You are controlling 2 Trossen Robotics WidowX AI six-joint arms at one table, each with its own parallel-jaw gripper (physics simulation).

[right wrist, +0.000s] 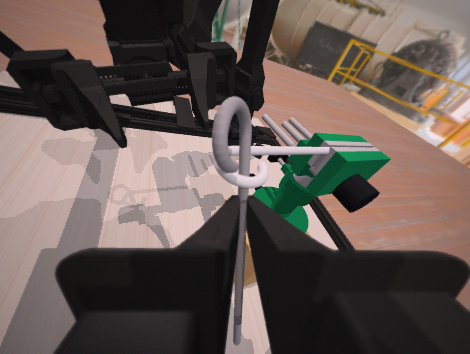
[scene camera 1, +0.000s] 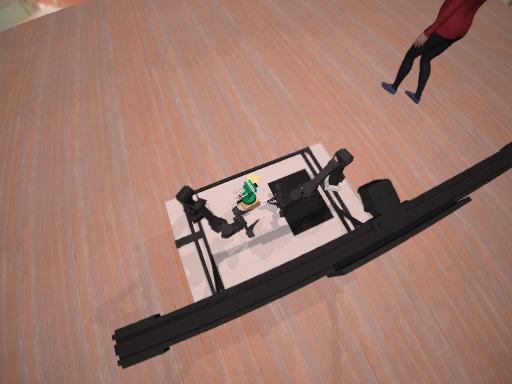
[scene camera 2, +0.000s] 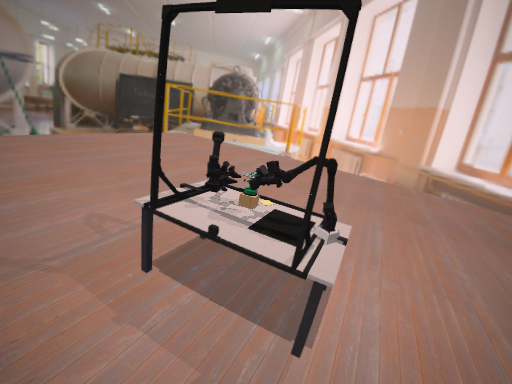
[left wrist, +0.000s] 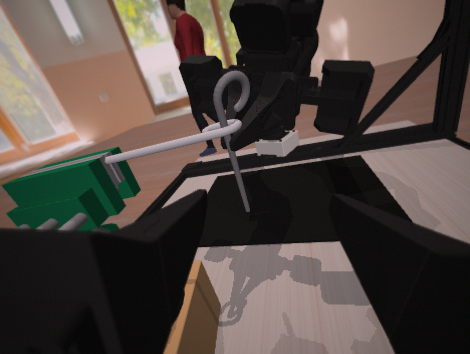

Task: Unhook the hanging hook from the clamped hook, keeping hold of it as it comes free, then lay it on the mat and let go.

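Seen in the pictures: left gripper, fingertip midpoint: [right wrist: 167, 134] [scene camera 1: 256, 214] [scene camera 2: 239, 179] [left wrist: 267, 199]; right gripper, fingertip midpoint: [right wrist: 242, 202] [scene camera 1: 265, 202] [left wrist: 227, 146]; left arm's base, link origin: [right wrist: 237, 122] [scene camera 1: 194, 211] [scene camera 2: 213, 182]; right arm's base, link origin: [scene camera 1: 333, 181] [scene camera 2: 328, 228] [left wrist: 276, 136].
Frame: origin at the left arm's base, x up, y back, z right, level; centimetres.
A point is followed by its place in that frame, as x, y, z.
Note:
The grey hanging hook [left wrist: 237, 170] @[12.7, -35.0, 30.0] [right wrist: 219, 142] @[20.0, -33.1, 32.4] stands roughly upright, its loop on top. The clamped hook [left wrist: 165, 146] @[17.6, -31.4, 25.4] [right wrist: 290, 150] @[17.7, -32.0, 25.0], a pale rod, reaches level from the green clamp [scene camera 1: 248, 194] @[15.1, -29.6, 19.3] [scene camera 2: 250, 191] @[5.4, -31.9, 20.7] [left wrist: 65, 185] @[16.9, -31.1, 17.7] [right wrist: 360, 160] @[18.0, -34.7, 18.9]. Its curled end crosses the hanging hook at the lower part of the loop, and the two look interlinked. My right gripper [right wrist: 242, 202] @[15.7, -33.5, 29.7] is shut on the hanging hook's shaft below the loop. My left gripper [left wrist: 267, 199] @[14.8, -25.2, 31.0] [right wrist: 167, 134] @[14.8, -25.2, 31.0] is open and empty, facing the hooks. The black mat [scene camera 1: 315, 215] @[-5.5, -57.5, 52.3] [scene camera 2: 277, 225] @[-5.5, -53.6, 41.0] [left wrist: 310, 200] @[-5.5, -52.5, 42.7] lies flat, partly under the right arm.
The clamp stands on a wooden block [scene camera 1: 250, 205] @[2.5, -28.8, 21.3] [scene camera 2: 248, 201] @[-1.3, -31.8, 22.2] [left wrist: 202, 305] @[-0.4, -32.1, 22.2]. A yellow piece [scene camera 1: 253, 179] @[-5.0, -44.5, 5.9] [scene camera 2: 267, 203] @[-4.9, -44.0, 8.1] lies behind it. A white bracket [scene camera 1: 332, 186] @[0.6, -78.3, 46.8] [scene camera 2: 326, 234] @[-0.4, -80.6, 50.5] [left wrist: 280, 144] @[-0.1, -75.3, 44.1] sits near the right arm's base. A black frame [scene camera 2: 159, 100] @[54.1, 17.6, 55.6] rises around the table.

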